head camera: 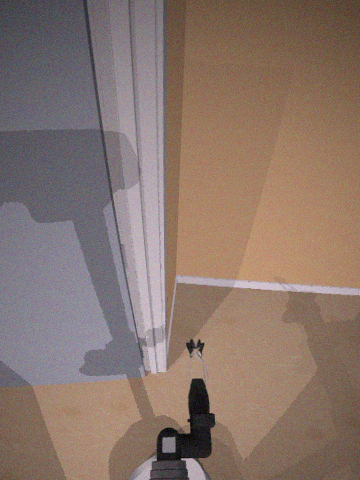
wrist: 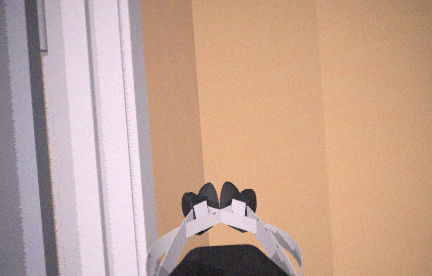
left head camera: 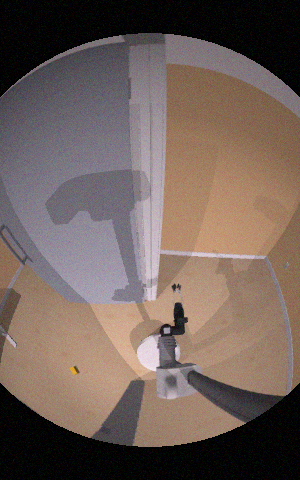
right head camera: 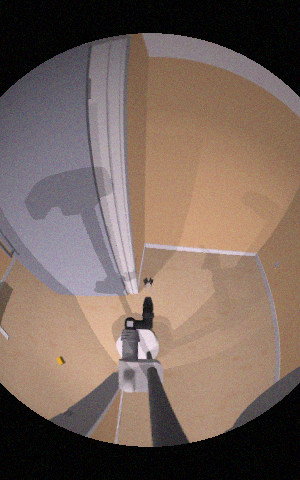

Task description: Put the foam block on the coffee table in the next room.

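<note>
My gripper in the pictures, wrist view included. Grey door visible too.
</note>
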